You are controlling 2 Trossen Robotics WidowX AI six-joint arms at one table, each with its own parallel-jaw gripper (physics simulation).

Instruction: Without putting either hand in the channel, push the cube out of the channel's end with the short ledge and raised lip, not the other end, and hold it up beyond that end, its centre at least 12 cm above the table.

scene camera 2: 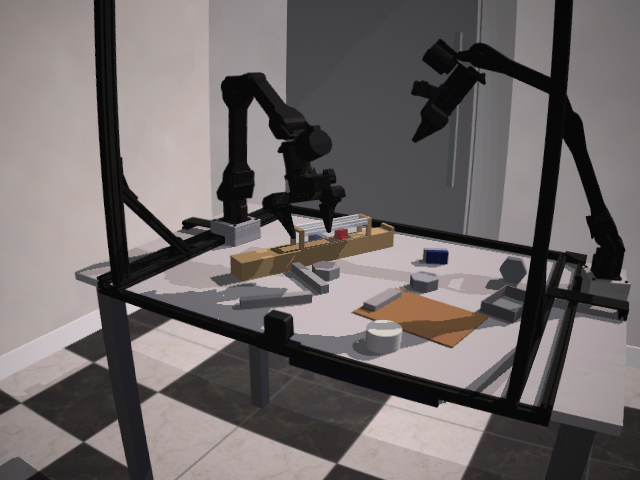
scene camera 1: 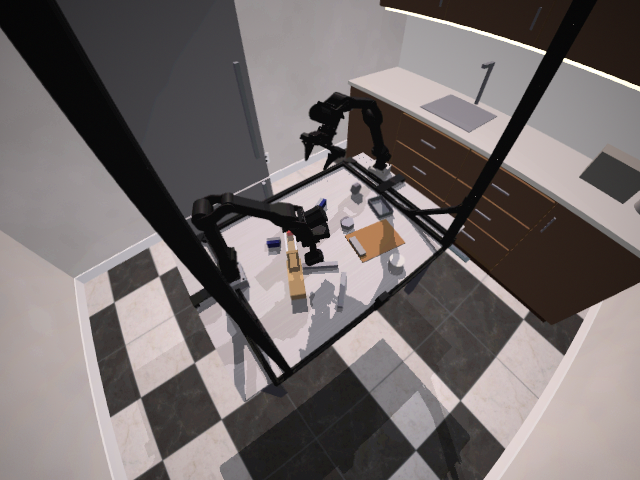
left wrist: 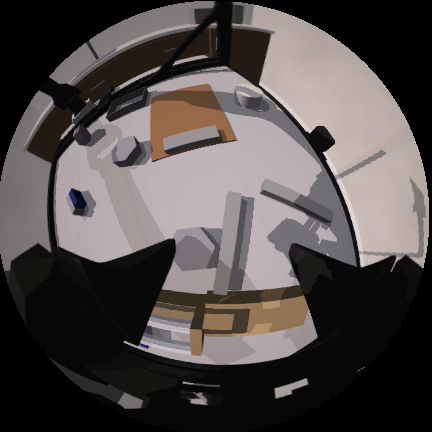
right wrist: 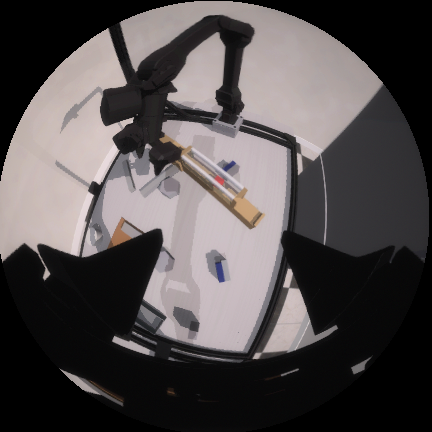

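Observation:
The red cube [scene camera 1: 289, 233] [scene camera 2: 341, 234] [right wrist: 219, 180] sits inside the wooden channel [scene camera 2: 268, 262] [right wrist: 200, 181] [left wrist: 280, 315], between its pale rails. The end with the short ledge and raised lip is at the right in scene camera 2; the long ledge is at the left. My left gripper [scene camera 2: 311, 233] [left wrist: 234, 248] is open and empty, fingers pointing down, low near the post at the long-ledge end; its exact height over the channel is unclear. My right gripper [scene camera 1: 317, 163] [right wrist: 223, 236] is open and empty, high above the table, away from the channel. The cube does not show in the left wrist view.
One blue block [scene camera 1: 273, 242] [right wrist: 229, 166] lies behind the channel, another [scene camera 1: 322, 203] [scene camera 2: 435, 256] beyond its lip end. Two grey bars [scene camera 2: 310, 277] [scene camera 2: 275, 299] and a hexagonal block [scene camera 2: 326, 269] lie beside it. An orange mat [scene camera 2: 439, 322], white cylinder [scene camera 2: 383, 338] and grey tray [scene camera 2: 498, 311] are farther right.

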